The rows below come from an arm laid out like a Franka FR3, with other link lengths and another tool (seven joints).
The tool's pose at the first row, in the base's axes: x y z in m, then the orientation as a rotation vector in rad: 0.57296 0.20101 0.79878 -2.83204 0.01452 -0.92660
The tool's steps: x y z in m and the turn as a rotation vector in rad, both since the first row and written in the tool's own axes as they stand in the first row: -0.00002 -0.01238 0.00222 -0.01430 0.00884 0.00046; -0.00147 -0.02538 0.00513 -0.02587 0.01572 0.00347; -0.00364 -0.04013 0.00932 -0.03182 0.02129 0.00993; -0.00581 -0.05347 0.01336 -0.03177 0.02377 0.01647; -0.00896 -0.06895 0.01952 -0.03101 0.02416 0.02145
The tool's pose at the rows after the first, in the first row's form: 0.57374 0.21356 0.79894 -2.84089 0.02296 -0.94268; 0.57375 0.22691 0.79780 -2.84739 0.03355 -0.95480; 0.57386 0.24223 0.79550 -2.84837 0.04626 -0.96290; 0.57394 0.25613 0.79310 -2.84531 0.05584 -0.96502; 0.57438 0.27252 0.78877 -2.84302 0.06260 -0.96430
